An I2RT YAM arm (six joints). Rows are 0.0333 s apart.
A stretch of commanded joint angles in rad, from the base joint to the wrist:
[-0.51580, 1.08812, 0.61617, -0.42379, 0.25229, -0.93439]
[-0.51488, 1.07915, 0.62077, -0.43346, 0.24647, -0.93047]
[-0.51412, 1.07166, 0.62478, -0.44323, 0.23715, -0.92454]
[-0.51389, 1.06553, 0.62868, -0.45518, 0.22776, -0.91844]
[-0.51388, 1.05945, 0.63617, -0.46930, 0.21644, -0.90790]
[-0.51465, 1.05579, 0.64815, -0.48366, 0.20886, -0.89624]
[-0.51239, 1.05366, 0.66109, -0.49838, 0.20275, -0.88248]
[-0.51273, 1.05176, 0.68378, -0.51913, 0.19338, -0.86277]
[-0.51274, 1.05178, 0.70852, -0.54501, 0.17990, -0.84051]
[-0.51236, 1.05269, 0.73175, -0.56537, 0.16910, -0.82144]
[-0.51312, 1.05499, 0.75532, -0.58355, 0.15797, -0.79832]
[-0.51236, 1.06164, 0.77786, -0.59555, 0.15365, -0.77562]
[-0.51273, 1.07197, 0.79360, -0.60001, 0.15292, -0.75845]
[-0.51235, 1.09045, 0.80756, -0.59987, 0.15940, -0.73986]
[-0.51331, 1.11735, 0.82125, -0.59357, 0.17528, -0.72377]
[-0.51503, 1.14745, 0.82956, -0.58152, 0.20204, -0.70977]
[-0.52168, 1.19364, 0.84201, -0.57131, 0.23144, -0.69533]
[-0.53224, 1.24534, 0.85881, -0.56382, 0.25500, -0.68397]
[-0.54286, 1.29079, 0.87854, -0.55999, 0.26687, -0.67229]
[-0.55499, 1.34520, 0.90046, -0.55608, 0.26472, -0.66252]
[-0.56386, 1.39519, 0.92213, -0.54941, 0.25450, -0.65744]
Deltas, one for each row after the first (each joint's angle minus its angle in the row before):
[0.00092, -0.00897, 0.00460, -0.00967, -0.00582, 0.00392]
[0.00076, -0.00749, 0.00401, -0.00977, -0.00932, 0.00593]
[0.00023, -0.00613, 0.00390, -0.01195, -0.00939, 0.00610]
[0.00001, -0.00608, 0.00749, -0.01412, -0.01132, 0.01054]
[-0.00077, -0.00366, 0.01198, -0.01436, -0.00758, 0.01166]
[0.00226, -0.00213, 0.01294, -0.01472, -0.00611, 0.01376]
[-0.00034, -0.00190, 0.02269, -0.02075, -0.00937, 0.01971]
[-0.00001, 0.00002, 0.02474, -0.02588, -0.01348, 0.02226]
[0.00038, 0.00091, 0.02323, -0.02036, -0.01080, 0.01907]
[-0.00076, 0.00230, 0.02357, -0.01818, -0.01113, 0.02312]
[0.00076, 0.00665, 0.02254, -0.01200, -0.00432, 0.02270]
[-0.00037, 0.01033, 0.01574, -0.00446, -0.00073, 0.01717]
[0.00038, 0.01848, 0.01396, 0.00014, 0.00648, 0.01859]
[-0.00096, 0.02690, 0.01369, 0.00630, 0.01588, 0.01609]
[-0.00172, 0.03010, 0.00831, 0.01205, 0.02676, 0.01400]
[-0.00665, 0.04619, 0.01245, 0.01021, 0.02940, 0.01444]
[-0.01056, 0.05170, 0.01680, 0.00749, 0.02356, 0.01136]
[-0.01062, 0.04545, 0.01973, 0.00383, 0.01187, 0.01168]
[-0.01213, 0.05441, 0.02192, 0.00391, -0.00215, 0.00977]
[-0.00887, 0.04999, 0.02167, 0.00667, -0.01022, 0.00508]

